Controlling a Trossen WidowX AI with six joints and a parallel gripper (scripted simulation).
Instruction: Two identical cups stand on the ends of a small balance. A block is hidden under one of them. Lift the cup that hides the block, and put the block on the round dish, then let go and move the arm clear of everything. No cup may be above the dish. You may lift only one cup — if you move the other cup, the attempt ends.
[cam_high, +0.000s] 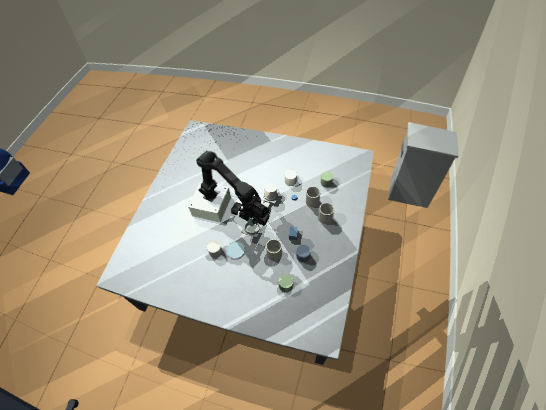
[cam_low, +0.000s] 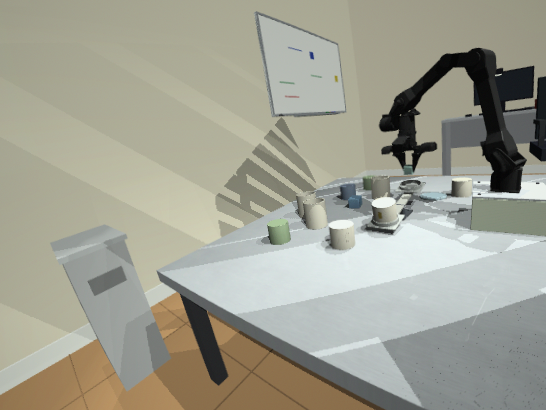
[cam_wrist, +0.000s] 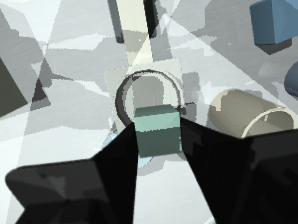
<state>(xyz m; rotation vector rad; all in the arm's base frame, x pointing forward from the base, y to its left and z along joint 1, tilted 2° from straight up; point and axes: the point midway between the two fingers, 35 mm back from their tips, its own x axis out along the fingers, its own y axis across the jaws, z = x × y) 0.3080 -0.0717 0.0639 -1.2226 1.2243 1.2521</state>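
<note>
Right now the round pale blue dish is 5 cm behind my gripper tip, 12 cm to the right of it and 13 cm below it. Round my gripper tip: blue block (19 cm ahead, 9 cm to the left, 11 cm below); then small teal block (1 cm above); then blue cylinder (29 cm ahead, 2 cm to the right, 10 cm below).
</note>
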